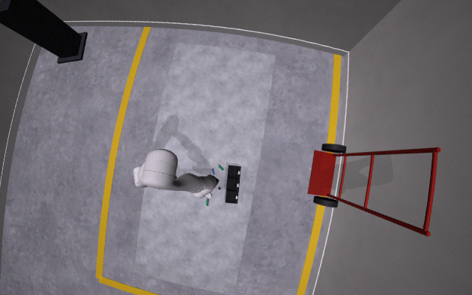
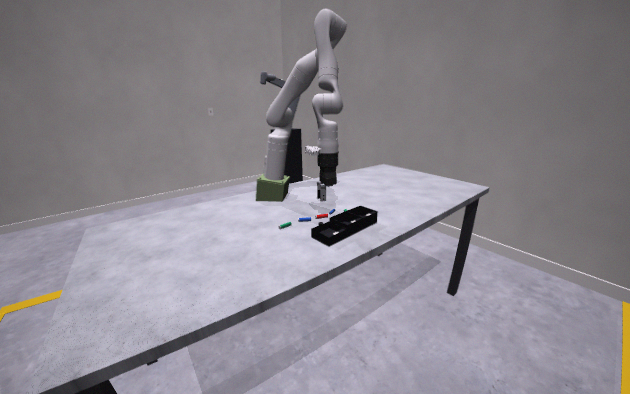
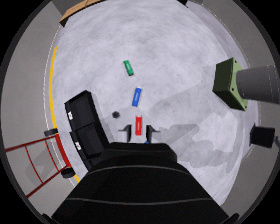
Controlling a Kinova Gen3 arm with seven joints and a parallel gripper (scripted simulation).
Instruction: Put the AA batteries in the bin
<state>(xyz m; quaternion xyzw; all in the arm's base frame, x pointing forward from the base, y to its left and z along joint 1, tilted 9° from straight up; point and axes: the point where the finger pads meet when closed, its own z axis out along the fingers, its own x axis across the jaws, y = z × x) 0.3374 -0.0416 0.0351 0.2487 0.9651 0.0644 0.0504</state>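
Now: hand 90 mm above the red battery. Round my hand: small dark thing 40 mm ahead, 50 mm to the right, 90 mm below; then black bin 130 mm ahead, 20 mm to the right, 70 mm below.
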